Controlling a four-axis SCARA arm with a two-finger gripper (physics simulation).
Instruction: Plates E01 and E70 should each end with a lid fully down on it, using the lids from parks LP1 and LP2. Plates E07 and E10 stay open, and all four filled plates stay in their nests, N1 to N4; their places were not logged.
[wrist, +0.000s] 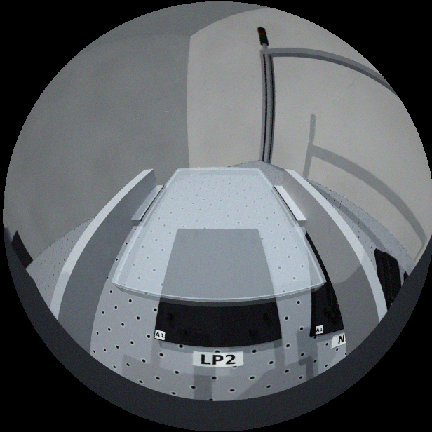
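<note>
My gripper (218, 176) is shut on a clear, pale lid (220, 265), with one finger pad against each long side. The lid is held level above lid park LP2 (220, 322), with a gap between them. The park's dark base shows below the lid's near edge and, greyed, through the lid. Its LP2 label (218, 359) is in front. Park LP1 and the labels of plates E01, E70, E07 and E10 do not show.
A dark nest (324, 300) stands right of LP2, partly hidden by the right finger; its label (339, 341) shows an N, the number hidden. A dark ribbed object (389, 275) is farther right. A post (267, 110) with a signal light (262, 36) stands behind.
</note>
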